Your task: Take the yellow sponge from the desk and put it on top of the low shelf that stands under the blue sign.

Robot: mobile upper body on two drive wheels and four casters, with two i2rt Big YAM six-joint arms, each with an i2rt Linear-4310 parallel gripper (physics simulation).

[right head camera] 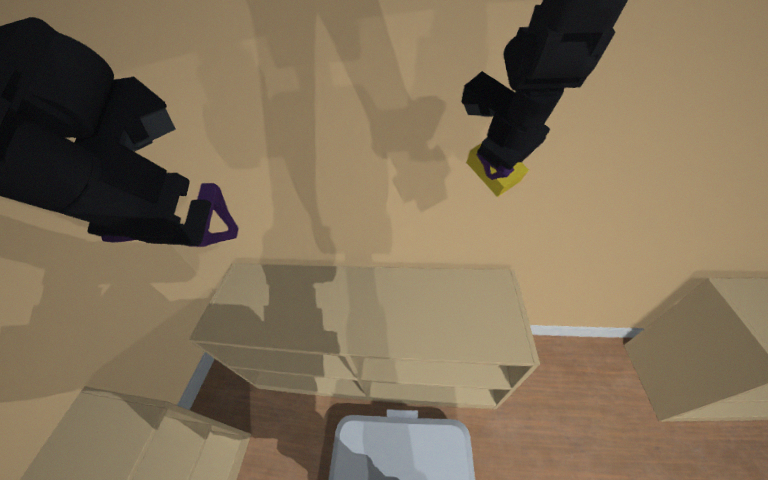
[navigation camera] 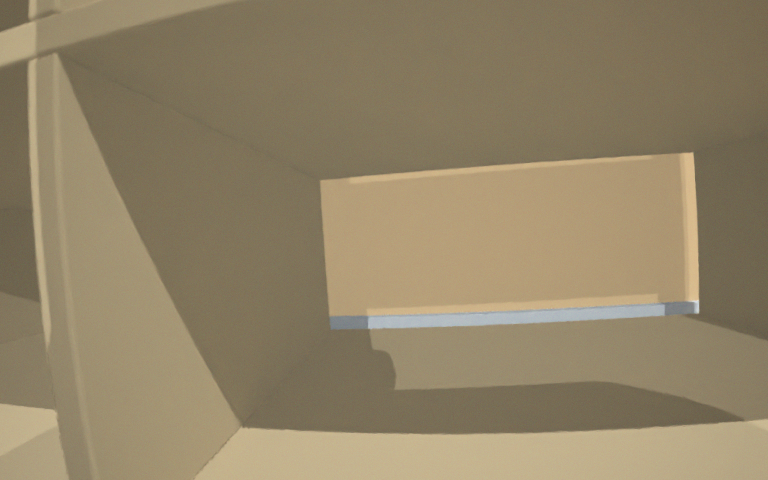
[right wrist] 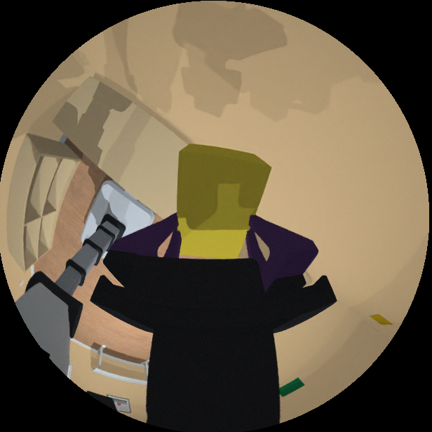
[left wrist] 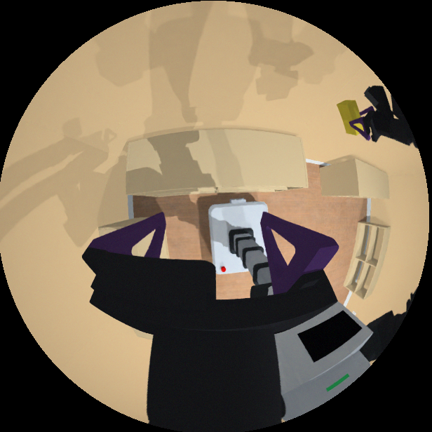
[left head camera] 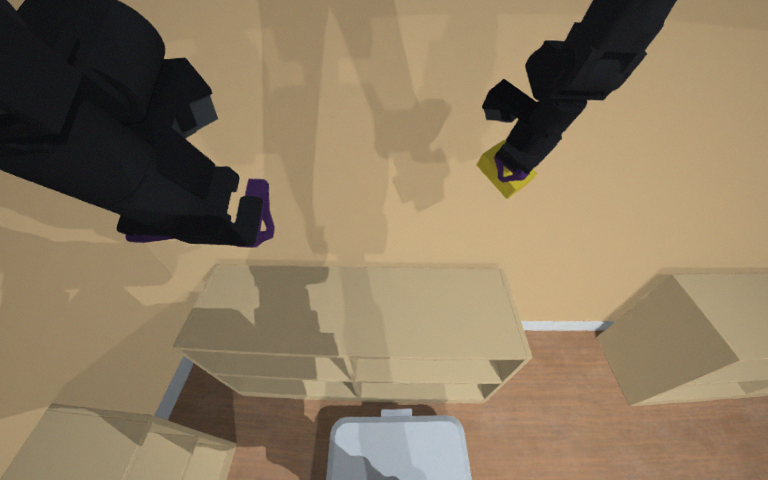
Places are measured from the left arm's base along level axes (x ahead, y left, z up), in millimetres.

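Where they show: left gripper, between the fingertips: (right head camera: 205, 231) (left head camera: 235, 231); right gripper, between the fingertips: (right head camera: 499, 167) (left head camera: 509, 171).
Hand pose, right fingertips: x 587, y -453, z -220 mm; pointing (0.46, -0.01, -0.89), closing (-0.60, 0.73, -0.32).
Each offset is from my right fingertips to the top centre of the thing. "*": to the spot under its first point. Level surfaces: height alone.
The yellow sponge @(dx +9, dy +5, dz +46 mm) (left head camera: 508, 190) (right head camera: 498, 187) (left wrist: 346, 114) (right wrist: 212, 200) is between the fingers of my right gripper (left head camera: 514, 169) (right head camera: 497, 167) (left wrist: 353, 119) (right wrist: 213, 216), which is shut on it and holds it in the air. My left gripper (left head camera: 203, 238) (right head camera: 167, 233) (left wrist: 212, 217) is open and empty. A low beige shelf @(dz -580 mm) (left head camera: 436, 311) (right head camera: 441, 314) (left wrist: 250, 155) (right wrist: 145, 155) stands against the wall ahead. In the head views the sponge appears above the shelf's back right corner, against the wall. The blue sign and the desk do not show, so I cannot tell whether this shelf is the named one.
My grey-white base (left head camera: 404, 447) (right head camera: 407, 447) (left wrist: 217, 220) is close in front of the shelf, whose panels @(* dx -155, dy +394, dz -943 mm) (navigation camera: 53, 226) fill the navigation view. Other low shelves stand at the lower left (left head camera: 84, 447) (right head camera: 93, 441) and right (left head camera: 668, 339) (right head camera: 702, 350). Yellow (right wrist: 381, 319) and green (right wrist: 291, 386) signs hang on walls.
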